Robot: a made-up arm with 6 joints. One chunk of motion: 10 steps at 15 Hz.
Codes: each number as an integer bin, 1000 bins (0 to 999) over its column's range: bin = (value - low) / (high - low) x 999, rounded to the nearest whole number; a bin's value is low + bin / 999 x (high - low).
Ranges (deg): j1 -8..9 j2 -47..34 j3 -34..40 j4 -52..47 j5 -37..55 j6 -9..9
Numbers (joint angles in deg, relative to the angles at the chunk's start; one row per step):
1: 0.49 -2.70 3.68 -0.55 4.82 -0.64
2: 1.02 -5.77 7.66 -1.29 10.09 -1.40
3: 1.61 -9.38 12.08 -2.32 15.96 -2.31
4: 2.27 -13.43 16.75 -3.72 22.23 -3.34
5: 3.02 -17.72 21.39 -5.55 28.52 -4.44
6: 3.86 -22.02 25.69 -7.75 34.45 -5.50
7: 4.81 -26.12 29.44 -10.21 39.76 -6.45
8: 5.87 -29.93 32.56 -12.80 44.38 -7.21
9: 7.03 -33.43 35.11 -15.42 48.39 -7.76
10: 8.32 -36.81 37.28 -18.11 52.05 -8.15
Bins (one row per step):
1: 499 546 509 519 454 464
2: 530 509 562 512 511 422
3: 565 464 622 501 575 371
4: 604 414 685 487 643 314
5: 648 361 748 469 711 253
6: 697 308 806 447 776 194
7: 753 258 856 422 834 142
8: 815 211 899 396 884 99
9: 883 167 933 369 927 69
10: 959 126 962 342 967 47

